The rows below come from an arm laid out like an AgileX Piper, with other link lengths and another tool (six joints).
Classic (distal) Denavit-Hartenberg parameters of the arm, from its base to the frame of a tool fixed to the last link. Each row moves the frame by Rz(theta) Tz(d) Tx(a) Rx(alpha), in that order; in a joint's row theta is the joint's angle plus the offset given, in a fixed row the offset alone. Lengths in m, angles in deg.
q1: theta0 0  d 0.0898  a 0  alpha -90
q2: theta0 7.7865  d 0  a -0.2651  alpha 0
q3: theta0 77.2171  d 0  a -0.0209  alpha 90
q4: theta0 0  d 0.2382  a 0  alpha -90
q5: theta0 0  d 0  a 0  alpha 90
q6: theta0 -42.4  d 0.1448  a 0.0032  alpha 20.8
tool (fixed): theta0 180  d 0.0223  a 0  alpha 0
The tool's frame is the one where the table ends.
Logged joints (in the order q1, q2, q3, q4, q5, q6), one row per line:
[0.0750, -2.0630, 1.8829, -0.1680, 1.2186, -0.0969]
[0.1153, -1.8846, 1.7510, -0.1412, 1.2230, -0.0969]
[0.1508, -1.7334, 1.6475, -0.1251, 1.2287, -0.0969]
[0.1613, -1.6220, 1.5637, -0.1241, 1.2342, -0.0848]
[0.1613, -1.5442, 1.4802, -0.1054, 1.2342, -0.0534]
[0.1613, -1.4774, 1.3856, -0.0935, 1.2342, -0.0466]
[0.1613, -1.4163, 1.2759, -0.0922, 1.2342, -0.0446]
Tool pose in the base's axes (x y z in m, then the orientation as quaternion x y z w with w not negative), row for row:
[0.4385, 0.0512, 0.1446, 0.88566, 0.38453, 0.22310, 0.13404]
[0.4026, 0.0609, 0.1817, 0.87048, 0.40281, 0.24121, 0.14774]
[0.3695, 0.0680, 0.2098, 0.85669, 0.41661, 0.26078, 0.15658]
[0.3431, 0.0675, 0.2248, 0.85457, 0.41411, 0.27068, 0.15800]
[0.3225, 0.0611, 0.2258, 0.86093, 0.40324, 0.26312, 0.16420]
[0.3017, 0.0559, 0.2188, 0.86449, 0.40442, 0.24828, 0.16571]
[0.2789, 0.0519, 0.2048, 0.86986, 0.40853, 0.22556, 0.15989]
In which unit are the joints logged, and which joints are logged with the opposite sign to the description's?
The joints are logged in radians. Opposite sign: q2, q3, q4.
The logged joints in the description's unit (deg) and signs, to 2 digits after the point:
[4.30, 118.20, -107.88, 9.63, 69.82, -5.55]
[6.61, 107.98, -100.32, 8.09, 70.07, -5.55]
[8.64, 99.32, -94.39, 7.17, 70.40, -5.55]
[9.24, 92.93, -89.59, 7.11, 70.71, -4.86]
[9.24, 88.48, -84.81, 6.04, 70.71, -3.06]
[9.24, 84.65, -79.39, 5.36, 70.71, -2.67]
[9.24, 81.15, -73.10, 5.28, 70.71, -2.56]

